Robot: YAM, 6 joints.
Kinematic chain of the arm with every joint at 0, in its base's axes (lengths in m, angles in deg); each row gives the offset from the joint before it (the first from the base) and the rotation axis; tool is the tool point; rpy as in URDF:
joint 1: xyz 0 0 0.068 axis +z
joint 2: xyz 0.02 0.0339 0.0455 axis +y
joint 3: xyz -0.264 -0.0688 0 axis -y
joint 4: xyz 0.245 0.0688 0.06 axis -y
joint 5: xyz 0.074 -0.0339 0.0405 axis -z
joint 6: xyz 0.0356 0 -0.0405 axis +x
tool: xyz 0 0 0 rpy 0 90 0
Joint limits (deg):
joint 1: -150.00..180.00
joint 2: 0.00..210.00
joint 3: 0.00..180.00
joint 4: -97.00..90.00
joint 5: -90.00..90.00
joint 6: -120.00..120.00
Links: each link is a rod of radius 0.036 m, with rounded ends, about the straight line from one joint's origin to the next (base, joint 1, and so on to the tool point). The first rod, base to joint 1, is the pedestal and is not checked.
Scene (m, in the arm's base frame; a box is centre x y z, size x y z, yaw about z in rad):
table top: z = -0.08
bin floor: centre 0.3 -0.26 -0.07 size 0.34 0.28 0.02 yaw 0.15
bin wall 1: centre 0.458 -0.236 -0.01 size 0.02 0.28 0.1 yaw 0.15
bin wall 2: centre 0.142 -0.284 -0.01 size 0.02 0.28 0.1 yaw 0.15
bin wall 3: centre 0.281 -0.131 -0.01 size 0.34 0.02 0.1 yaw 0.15
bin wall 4: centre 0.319 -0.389 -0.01 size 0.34 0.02 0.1 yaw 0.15
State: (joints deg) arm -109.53 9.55 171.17 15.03 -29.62 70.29
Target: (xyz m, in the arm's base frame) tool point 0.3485 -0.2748 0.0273
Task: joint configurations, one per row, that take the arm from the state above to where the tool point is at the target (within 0.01 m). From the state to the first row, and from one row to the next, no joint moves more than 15 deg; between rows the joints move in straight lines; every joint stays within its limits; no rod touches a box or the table.
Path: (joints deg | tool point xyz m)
1: -101.87 23.71 161.06 12.56 -29.72 70.29 | 0.1270 0.5183 0.3941
2: -94.21 37.88 150.96 10.10 -29.81 70.29 | 0.0468 0.3946 0.5653
3: -86.55 52.04 140.85 7.63 -29.91 70.29 | 0.0051 0.2097 0.6720
4: -78.89 66.20 130.75 5.17 -30.01 70.29 | 0.0176 0.0025 0.7004
5: -71.23 80.36 120.64 2.70 -30.10 70.29 | 0.0814 -0.1842 0.6494
6: -63.57 94.53 110.53 0.24 -30.20 70.29 | 0.1765 -0.3148 0.5312
7: -55.91 108.69 100.43 -2.23 -30.30 70.29 | 0.2720 -0.3698 0.3687
8: -48.25 122.85 90.32 -4.69 -30.39 70.29 | 0.3367 -0.3502 0.1908
9: -40.59 137.01 80.21 -7.16 -30.49 70.29 | 0.3485 -0.2748 0.0273

